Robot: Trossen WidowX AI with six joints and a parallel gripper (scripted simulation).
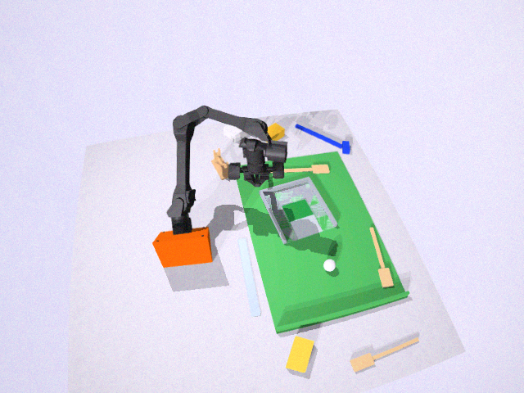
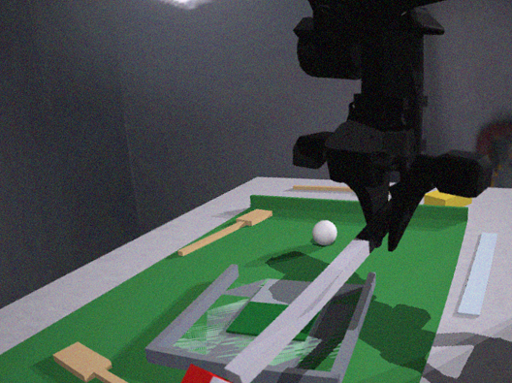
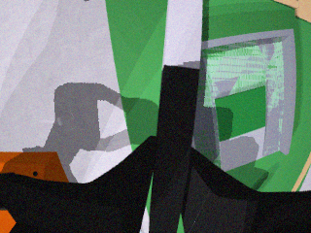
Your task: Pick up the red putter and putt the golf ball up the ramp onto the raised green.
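Right now the pale strip is 10 cm behind my gripper tip, 27 cm to the right of it and 13 cm below it. From my gripper tip the other things lie so: tan block: 9 cm behind, 24 cm to the left, 10 cm below; blue putter: 41 cm ahead, 32 cm to the left, 12 cm below; white golf ball: 18 cm ahead, 32 cm to the right, 11 cm below.
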